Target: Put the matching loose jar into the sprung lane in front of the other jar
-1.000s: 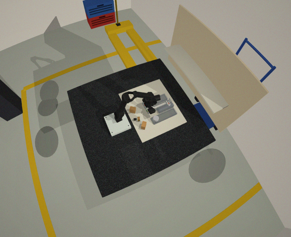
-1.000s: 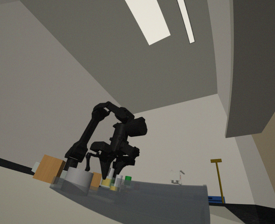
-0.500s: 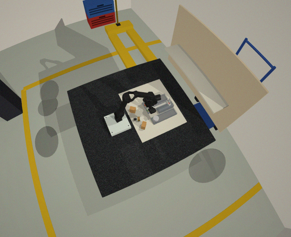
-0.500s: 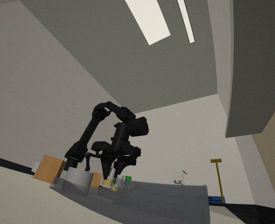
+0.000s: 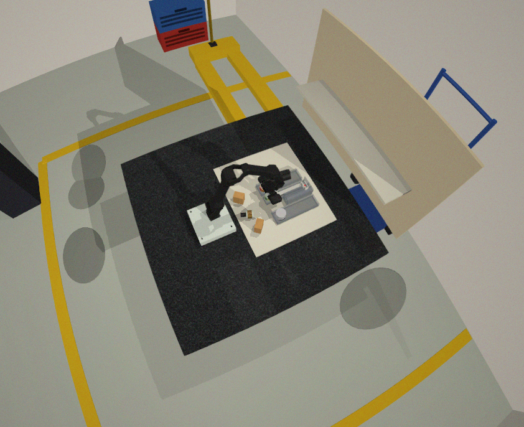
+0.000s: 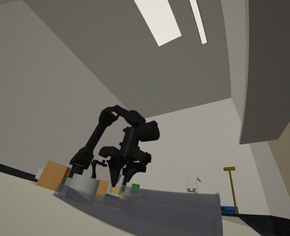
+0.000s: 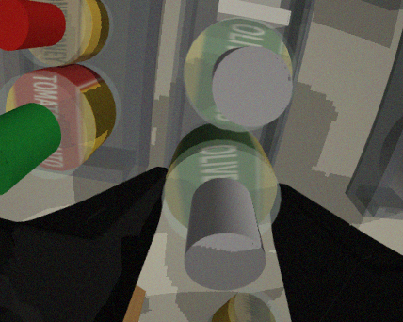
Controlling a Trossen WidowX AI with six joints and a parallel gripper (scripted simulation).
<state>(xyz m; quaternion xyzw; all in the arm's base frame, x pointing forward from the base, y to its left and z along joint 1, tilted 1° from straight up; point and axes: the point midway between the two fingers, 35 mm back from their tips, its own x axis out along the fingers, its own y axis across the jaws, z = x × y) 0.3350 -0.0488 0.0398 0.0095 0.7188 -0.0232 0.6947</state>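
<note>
The wide grey cylinder is 1 cm ahead of my gripper tip, 13 cm to the right of it and 2 cm below it. Round my gripper tip: clear lane rack 15 cm ahead, 3 cm to the right, 3 cm below; pale pusher plate 15 cm ahead, 4 cm to the right.
</note>
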